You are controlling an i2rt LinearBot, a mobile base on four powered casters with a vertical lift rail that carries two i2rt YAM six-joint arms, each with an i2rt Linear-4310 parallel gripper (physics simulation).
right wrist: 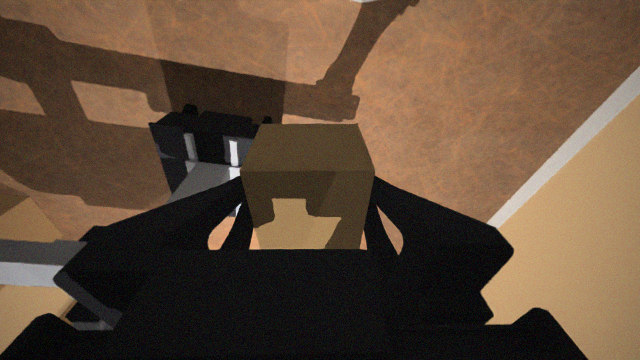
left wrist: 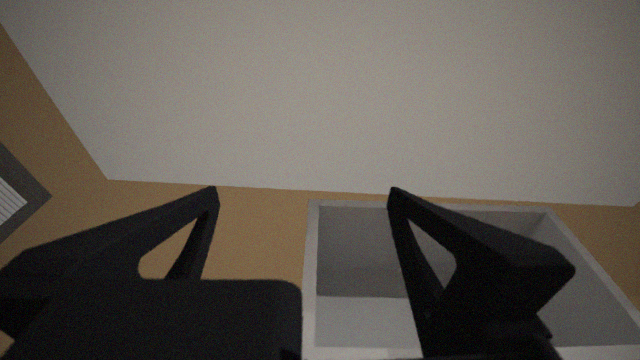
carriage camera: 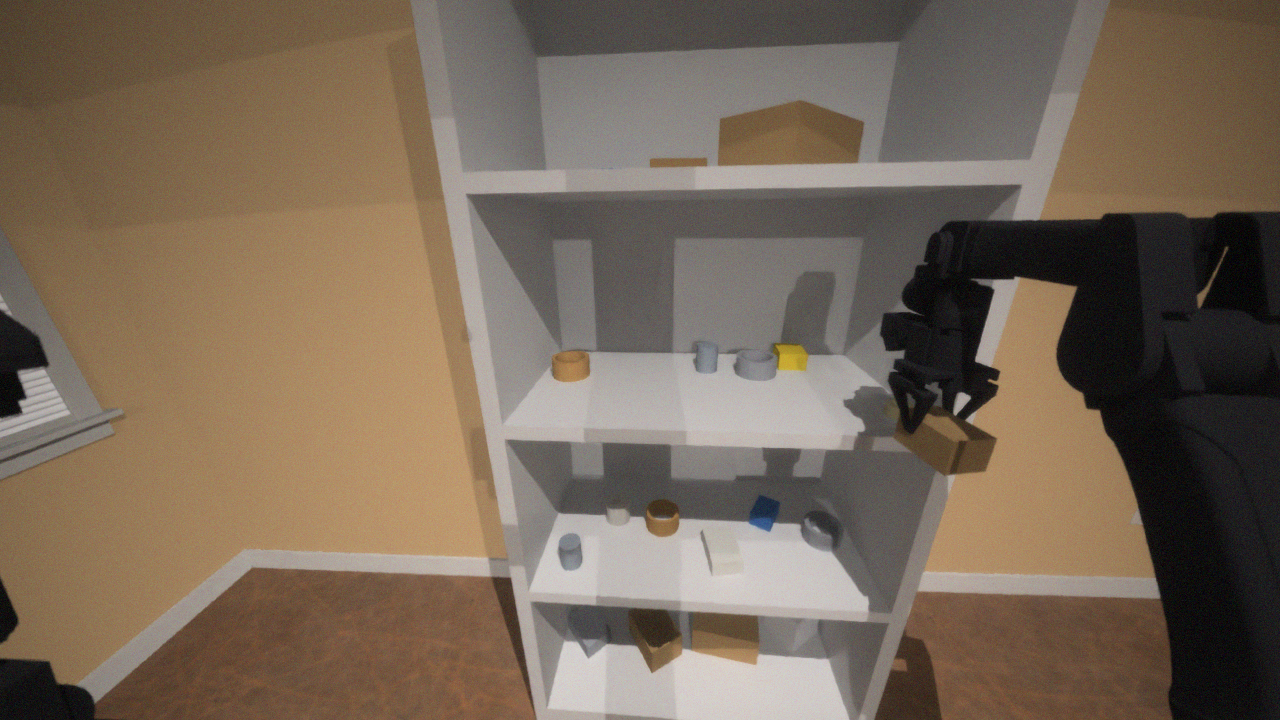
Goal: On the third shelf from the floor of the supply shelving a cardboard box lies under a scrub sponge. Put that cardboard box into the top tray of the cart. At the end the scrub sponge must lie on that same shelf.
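Frame: origin at the left arm's base, x ahead, y left, z up, level; metres.
Seen in the pictures: left gripper, fingertip midpoint: (left wrist: pixel 304 195); right gripper, fingertip midpoint: (right wrist: pixel 309 178) (carriage camera: pixel 928 430).
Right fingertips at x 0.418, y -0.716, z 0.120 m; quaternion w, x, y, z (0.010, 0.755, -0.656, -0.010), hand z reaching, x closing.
Observation:
Offsets run from my right fingertips to a thing's middle. Level surfaces: height alone.
The cardboard box @[dx -0.021, dy -0.003, dz +0.000 m] (carriage camera: pixel 948 440) (right wrist: pixel 307 150) is a brown oblong held between the fingers of my right gripper (carriage camera: pixel 932 419) (right wrist: pixel 309 178). In the carriage camera it hangs in front of the right end of the third shelf @[dz -0.096 m] (carriage camera: pixel 644 402). The yellow block that looks like the scrub sponge @[dx +0.511, dy +0.027, dz -0.073 m] (carriage camera: pixel 790 357) lies at the back of that shelf, right of a grey ring. My left gripper (left wrist: pixel 304 195) is open and empty, raised with the ceiling and the top of the shelving beyond it. The cart cannot be made out with certainty in these views.
The third shelf also holds an orange ring @[dx +0.428, dy +0.612, dz -0.071 m] (carriage camera: pixel 570 366), a grey-blue cylinder @[dx +0.465, dy +0.257, dz -0.061 m] (carriage camera: pixel 706 357) and a grey ring @[dx +0.442, dy +0.133, dz -0.072 m] (carriage camera: pixel 756 365). Small objects and boxes fill the shelves below; a large box @[dx +0.370, dy +0.126, dz +0.412 m] (carriage camera: pixel 787 138) is above. A dark structure (right wrist: pixel 210 130) stands on the floor below the right gripper.

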